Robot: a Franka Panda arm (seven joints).
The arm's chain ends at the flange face. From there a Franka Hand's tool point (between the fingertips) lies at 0.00 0.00 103.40 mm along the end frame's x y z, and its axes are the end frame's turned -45 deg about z.
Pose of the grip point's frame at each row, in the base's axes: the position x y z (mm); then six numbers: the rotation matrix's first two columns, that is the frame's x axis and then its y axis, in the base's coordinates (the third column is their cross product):
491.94 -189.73 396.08 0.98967 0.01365 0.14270 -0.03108 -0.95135 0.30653
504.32 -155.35 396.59 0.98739 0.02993 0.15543 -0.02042 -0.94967 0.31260
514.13 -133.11 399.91 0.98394 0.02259 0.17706 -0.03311 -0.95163 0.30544
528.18 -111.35 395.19 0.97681 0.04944 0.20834 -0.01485 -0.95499 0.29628
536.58 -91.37 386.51 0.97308 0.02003 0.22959 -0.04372 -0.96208 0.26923
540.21 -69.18 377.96 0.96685 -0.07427 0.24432 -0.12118 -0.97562 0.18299
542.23 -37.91 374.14 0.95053 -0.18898 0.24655 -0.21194 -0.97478 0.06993
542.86 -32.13 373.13 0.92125 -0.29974 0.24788 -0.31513 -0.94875 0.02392
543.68 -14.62 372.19 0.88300 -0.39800 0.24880 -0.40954 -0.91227 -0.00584
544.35 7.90 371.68 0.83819 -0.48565 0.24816 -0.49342 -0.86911 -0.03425
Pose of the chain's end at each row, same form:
477.47 -157.90 493.39 0.67783 -0.66305 0.31765 -0.72178 -0.68236 0.11585
488.09 -123.11 493.48 0.68375 -0.65035 0.33095 -0.71263 -0.69268 0.11114
495.99 -101.43 496.65 0.67234 -0.65693 0.34118 -0.71916 -0.68888 0.09078
506.09 -81.11 491.57 0.68021 -0.64032 0.35682 -0.70121 -0.71024 0.06218
513.18 -63.24 483.22 0.65716 -0.66613 0.35272 -0.71899 -0.69446 0.02803
516.97 -47.82 476.43 0.59798 -0.74238 0.30215 -0.76935 -0.63735 -0.04337
518.75 -25.63 474.09 0.52226 -0.82290 0.22379 -0.82199 -0.55564 -0.12489
519.28 -21.77 473.27 0.42859 -0.88282 0.19219 -0.87425 -0.45892 -0.15836
519.97 -4.62 472.34 0.33479 -0.92650 0.17180 -0.91396 -0.36364 -0.18006
520.33 17.59 471.78 0.24379 -0.95796 0.15126 -0.94159 -0.27115 -0.19969

